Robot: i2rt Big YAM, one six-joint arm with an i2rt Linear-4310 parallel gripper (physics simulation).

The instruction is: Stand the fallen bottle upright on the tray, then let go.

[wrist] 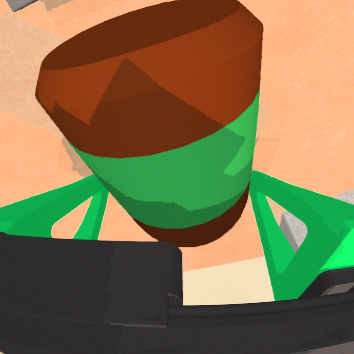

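Frame: origin at the arm's base, x ahead, y left, z up, level; centimetres.
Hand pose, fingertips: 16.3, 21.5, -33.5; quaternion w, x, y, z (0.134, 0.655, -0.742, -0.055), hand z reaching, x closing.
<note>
Each offset is from my fingertips to the top centre of the thing, as dx, dy, dz. "spot": to the spot under its first point. Level surfaces: height alone.
The brown bottle {+1.2, -0.3, +4.6} (165, 180) with a green label fills the middle of the wrist view, large and close. Its wide flat base is toward the top of the view, and it narrows toward the bottom, where the neck is hidden. My gripper (178, 178) is open, with one green finger at each side of the bottle's narrower part. Whether either finger touches the bottle cannot be told. Part of the pale cream tray (225, 284) shows below the bottle, partly covered by the dark gripper body.
The orange table top {dz -2.8} (310, 110) lies around the bottle. A grey block (293, 227) shows in part behind the right finger. The corner of a dark grey object {spot: +10.2, +4.2, -0.3} (21, 4) shows at the top left edge.
</note>
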